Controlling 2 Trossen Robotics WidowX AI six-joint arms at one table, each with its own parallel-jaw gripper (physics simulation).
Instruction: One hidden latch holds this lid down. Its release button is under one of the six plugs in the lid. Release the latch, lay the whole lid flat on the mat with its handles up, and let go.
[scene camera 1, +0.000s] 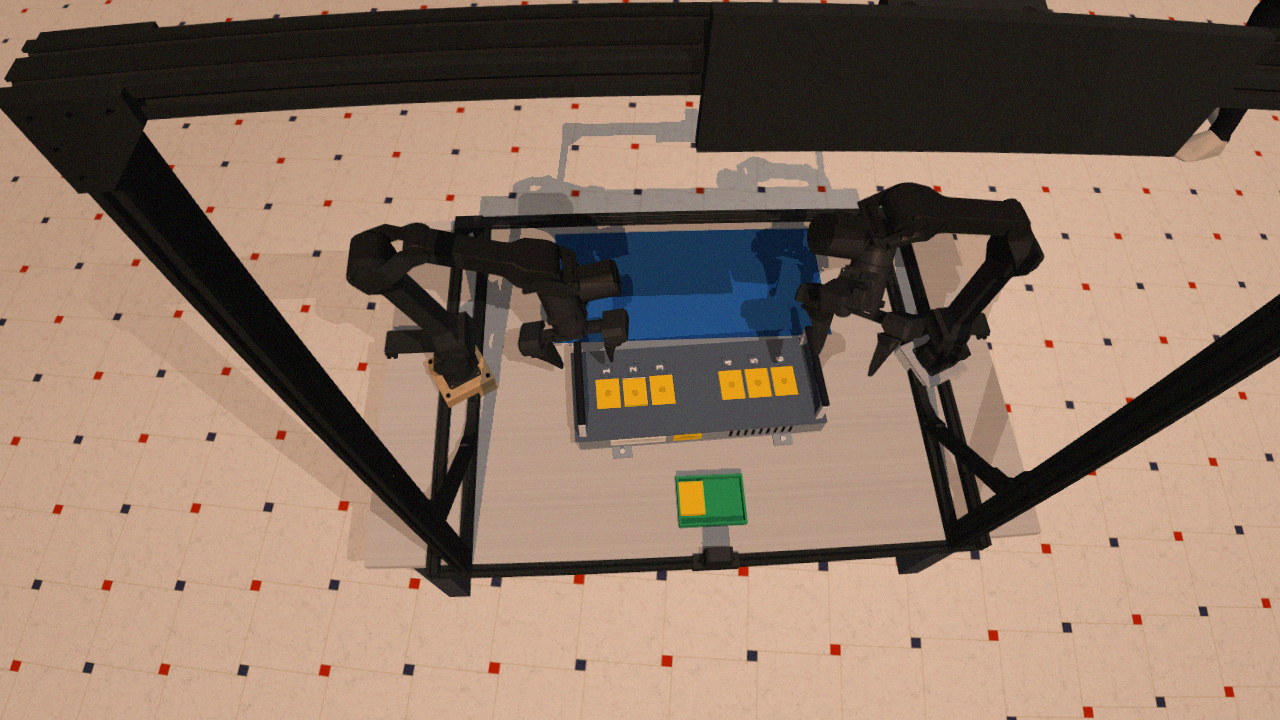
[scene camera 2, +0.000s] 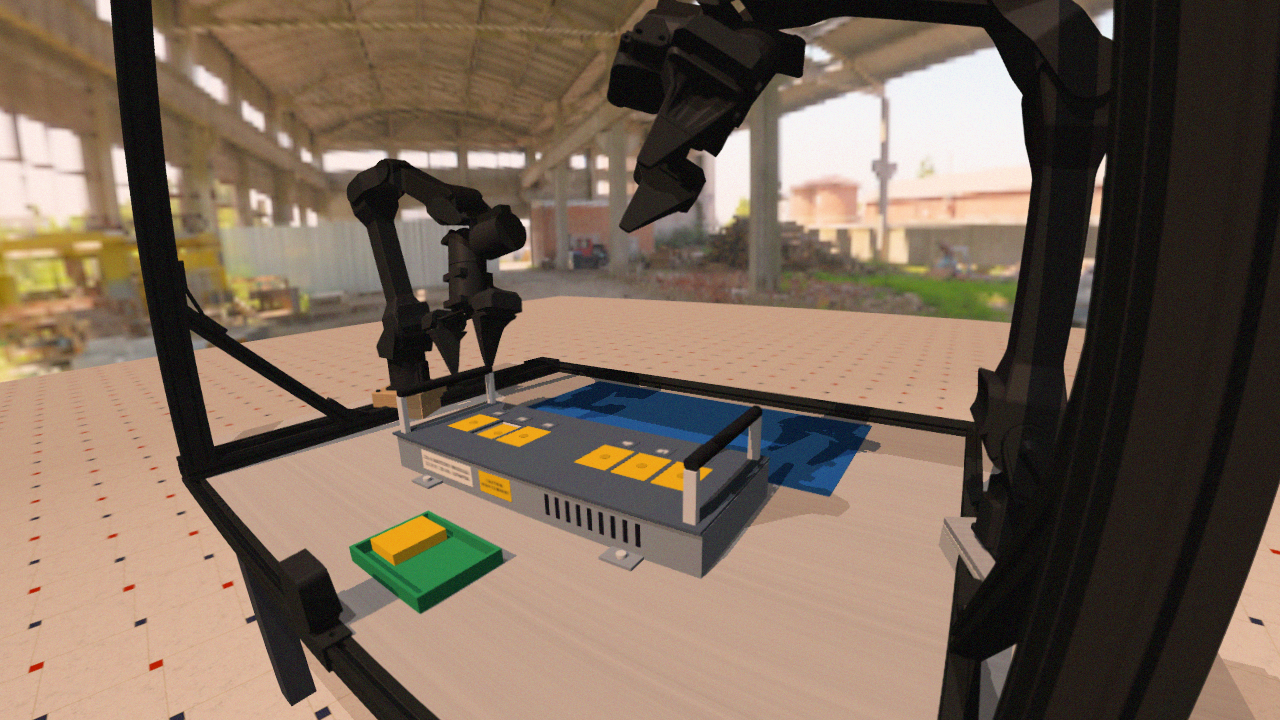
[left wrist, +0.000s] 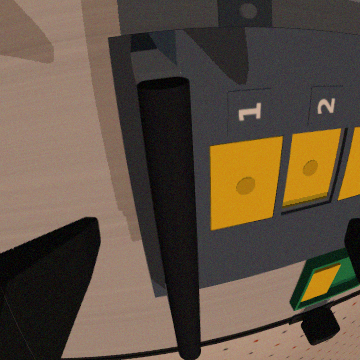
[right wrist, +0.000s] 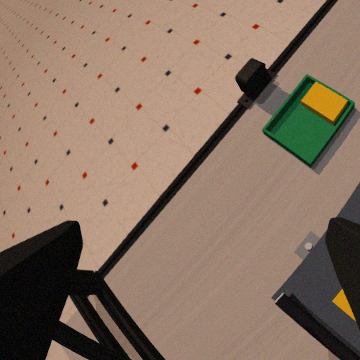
My left gripper is open, holding nothing. My right gripper is open, holding nothing. A yellow plug rests on a green tray.
